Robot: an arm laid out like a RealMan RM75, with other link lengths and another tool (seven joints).
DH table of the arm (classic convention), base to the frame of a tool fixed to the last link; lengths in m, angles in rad. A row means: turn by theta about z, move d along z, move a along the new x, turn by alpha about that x. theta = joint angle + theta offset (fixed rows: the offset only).
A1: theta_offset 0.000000, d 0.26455, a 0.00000, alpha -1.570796
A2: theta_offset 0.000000, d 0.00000, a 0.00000, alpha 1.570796
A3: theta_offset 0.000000, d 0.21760, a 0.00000, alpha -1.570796
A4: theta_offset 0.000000, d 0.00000, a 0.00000, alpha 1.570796
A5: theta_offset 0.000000, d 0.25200, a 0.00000, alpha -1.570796
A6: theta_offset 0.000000, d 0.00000, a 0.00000, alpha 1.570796
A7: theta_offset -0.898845, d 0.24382, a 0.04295, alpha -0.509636
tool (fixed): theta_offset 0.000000, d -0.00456, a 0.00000, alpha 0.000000
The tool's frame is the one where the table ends.
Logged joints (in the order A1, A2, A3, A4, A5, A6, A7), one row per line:
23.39, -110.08, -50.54, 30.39, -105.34, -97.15, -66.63
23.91, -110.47, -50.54, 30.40, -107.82, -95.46, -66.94
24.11, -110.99, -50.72, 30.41, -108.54, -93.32, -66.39
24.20, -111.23, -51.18, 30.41, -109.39, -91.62, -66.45
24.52, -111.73, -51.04, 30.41, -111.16, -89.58, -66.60
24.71, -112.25, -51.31, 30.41, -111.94, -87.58, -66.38
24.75, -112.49, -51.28, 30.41, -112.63, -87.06, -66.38
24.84, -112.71, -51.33, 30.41, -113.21, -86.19, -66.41
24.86, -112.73, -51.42, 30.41, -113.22, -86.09, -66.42
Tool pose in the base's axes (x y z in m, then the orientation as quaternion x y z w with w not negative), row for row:
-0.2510, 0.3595, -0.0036, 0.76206, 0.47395, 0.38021, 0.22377
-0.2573, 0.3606, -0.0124, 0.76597, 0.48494, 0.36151, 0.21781
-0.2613, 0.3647, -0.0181, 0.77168, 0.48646, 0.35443, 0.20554
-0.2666, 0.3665, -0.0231, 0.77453, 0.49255, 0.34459, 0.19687
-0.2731, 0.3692, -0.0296, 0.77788, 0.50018, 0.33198, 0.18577
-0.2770, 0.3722, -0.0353, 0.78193, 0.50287, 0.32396, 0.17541
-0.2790, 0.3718, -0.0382, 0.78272, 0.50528, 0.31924, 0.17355
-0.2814, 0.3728, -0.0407, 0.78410, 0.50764, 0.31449, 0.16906
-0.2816, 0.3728, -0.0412, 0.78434, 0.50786, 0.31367, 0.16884
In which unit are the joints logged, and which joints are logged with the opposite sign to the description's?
The joints are logged in degrees. Opposite sign: A1, A3, A5, A6.
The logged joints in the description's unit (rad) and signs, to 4 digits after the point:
-0.4082, -1.9213, 0.8821, 0.5304, 1.8385, 1.6956, -1.1629
-0.4173, -1.9281, 0.8821, 0.5306, 1.8818, 1.6661, -1.1683
-0.4208, -1.9371, 0.8852, 0.5308, 1.8944, 1.6287, -1.1587
-0.4224, -1.9413, 0.8933, 0.5308, 1.9092, 1.5991, -1.1598
-0.4280, -1.9501, 0.8908, 0.5308, 1.9401, 1.5635, -1.1624
-0.4313, -1.9591, 0.8955, 0.5308, 1.9537, 1.5286, -1.1585
-0.4320, -1.9633, 0.8950, 0.5308, 1.9658, 1.5195, -1.1585
-0.4335, -1.9672, 0.8959, 0.5308, 1.9759, 1.5043, -1.1591
-0.4339, -1.9675, 0.8974, 0.5308, 1.9761, 1.5026, -1.1592

